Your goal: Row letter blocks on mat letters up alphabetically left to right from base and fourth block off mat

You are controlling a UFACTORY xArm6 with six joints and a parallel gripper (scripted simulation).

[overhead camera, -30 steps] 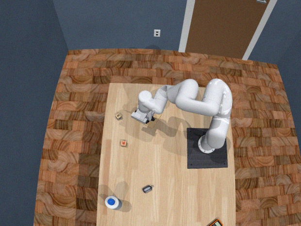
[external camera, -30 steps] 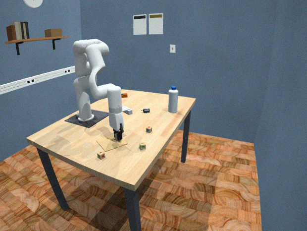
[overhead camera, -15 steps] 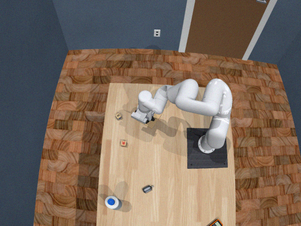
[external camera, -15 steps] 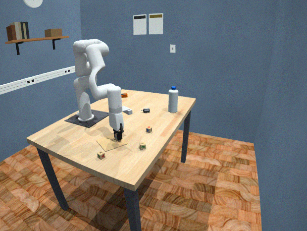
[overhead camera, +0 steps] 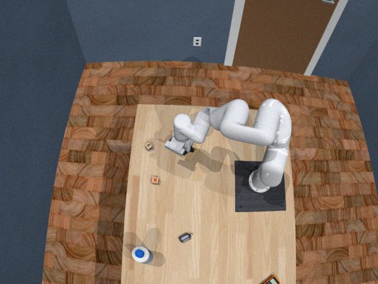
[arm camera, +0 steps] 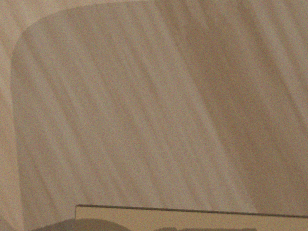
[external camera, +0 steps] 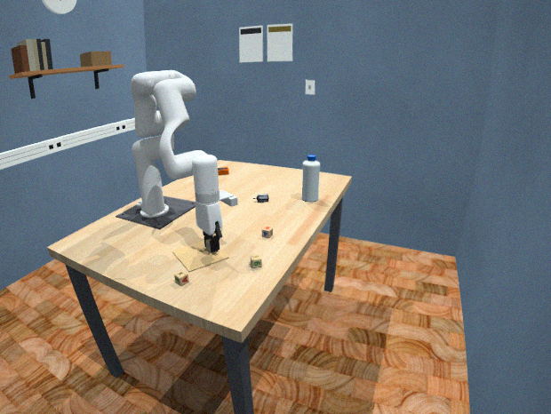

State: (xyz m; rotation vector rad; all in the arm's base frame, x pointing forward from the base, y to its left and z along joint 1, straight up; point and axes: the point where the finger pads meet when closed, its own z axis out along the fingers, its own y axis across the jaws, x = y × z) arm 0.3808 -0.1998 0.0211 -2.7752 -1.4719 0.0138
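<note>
Now: hand 40 mm to the left of the tan mat, 30 mm past it and 30 mm above it. Round my hand: orange device (760 mm to the left, 340 mm behind, 10 mm below); then small dark object (440 mm to the left, 20 mm ahead, 10 mm below).
</note>
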